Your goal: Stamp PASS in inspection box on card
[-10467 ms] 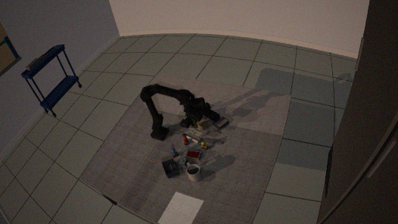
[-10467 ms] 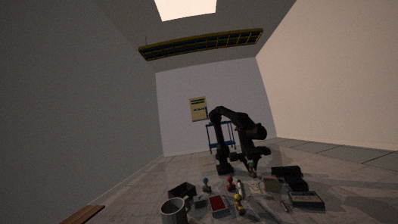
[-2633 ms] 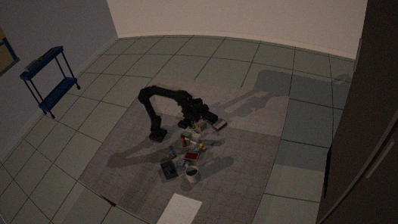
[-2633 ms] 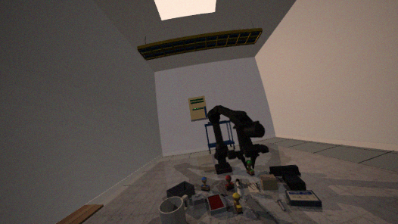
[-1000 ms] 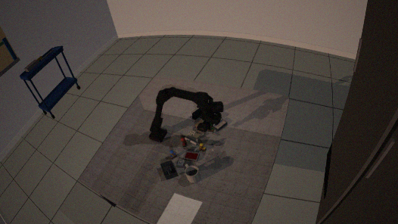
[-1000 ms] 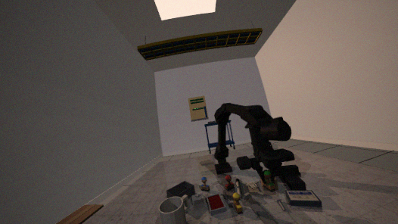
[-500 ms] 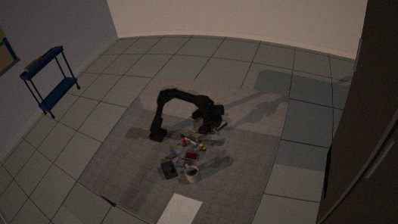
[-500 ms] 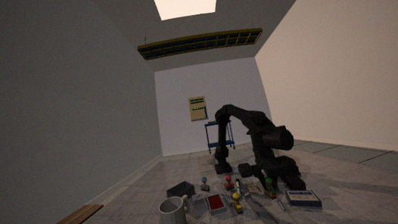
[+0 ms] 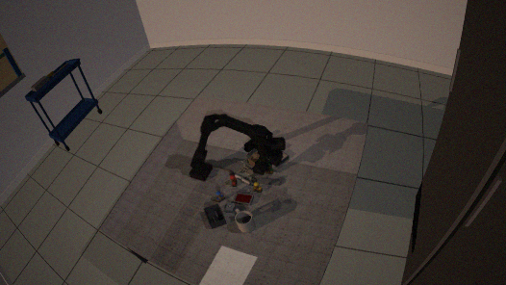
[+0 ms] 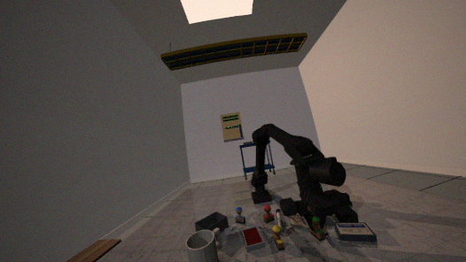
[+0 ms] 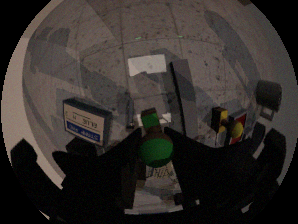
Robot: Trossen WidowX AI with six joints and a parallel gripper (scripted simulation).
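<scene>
Right now the cardboard box is 110 mm behind my gripper tip, 50 mm to the left of it and 10 mm below it. From my gripper tip the other things lie so: yellow-knobbed stamp: 120 mm to the right, 20 mm below; then pale card: 120 mm behind, 30 mm to the right, 40 mm below; then green-knobbed stamp: right at my gripper tip.
</scene>
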